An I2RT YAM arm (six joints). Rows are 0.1 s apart.
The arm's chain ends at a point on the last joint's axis. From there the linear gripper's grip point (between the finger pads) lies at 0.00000 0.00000 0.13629 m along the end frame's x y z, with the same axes.
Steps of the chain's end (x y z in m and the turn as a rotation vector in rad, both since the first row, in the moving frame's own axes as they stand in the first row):
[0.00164 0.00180 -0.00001 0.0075 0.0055 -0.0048]
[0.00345 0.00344 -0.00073 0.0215 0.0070 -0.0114]
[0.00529 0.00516 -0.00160 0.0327 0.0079 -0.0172]
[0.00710 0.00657 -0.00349 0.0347 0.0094 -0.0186]
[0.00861 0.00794 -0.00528 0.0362 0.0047 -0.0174]
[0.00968 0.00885 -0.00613 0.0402 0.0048 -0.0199]
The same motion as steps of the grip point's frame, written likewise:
[0.00239 0.00078 -0.00002 0.0075 0.0055 -0.0048]
[0.00439 0.00050 -0.00076 0.0215 0.0070 -0.0114]
[0.00633 0.00070 -0.00168 0.0327 0.0079 -0.0172]
[0.00834 0.00183 -0.00358 0.0347 0.0094 -0.0186]
[0.00921 0.00300 -0.00537 0.0362 0.0047 -0.0174]
[0.01028 0.00337 -0.00624 0.0402 0.0048 -0.0199]

